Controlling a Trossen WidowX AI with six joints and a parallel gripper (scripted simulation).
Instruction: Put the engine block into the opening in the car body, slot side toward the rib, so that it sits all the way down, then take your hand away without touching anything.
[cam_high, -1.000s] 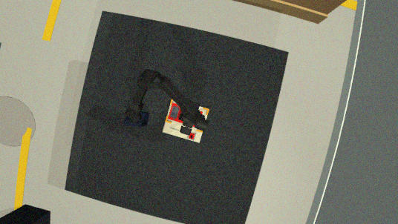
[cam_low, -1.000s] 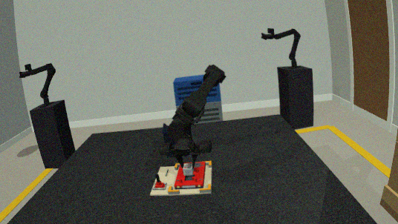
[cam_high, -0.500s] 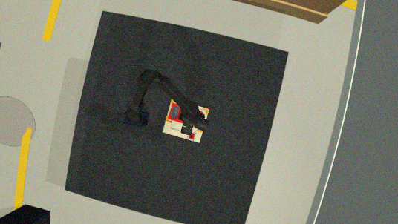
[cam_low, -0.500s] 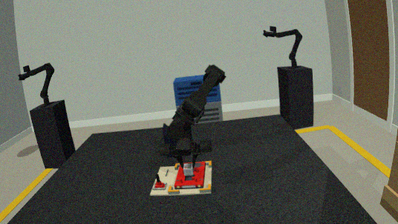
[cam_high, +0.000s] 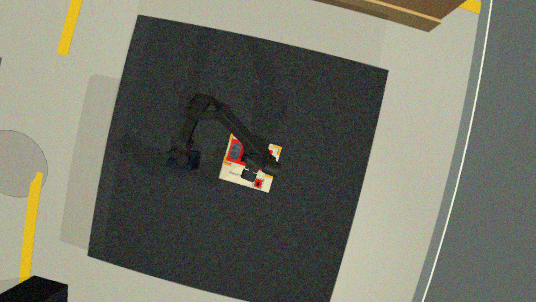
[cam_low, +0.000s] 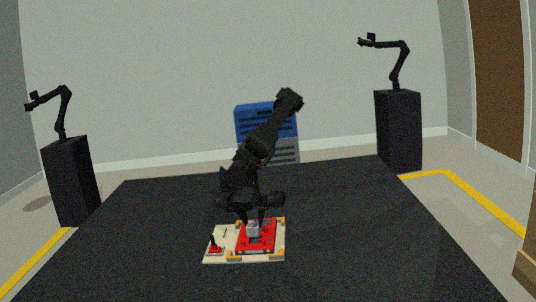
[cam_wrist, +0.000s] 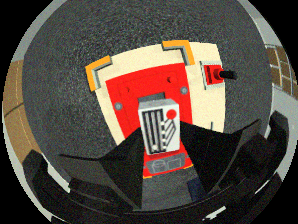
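Now: gripper tip 1 cm above the engine block.
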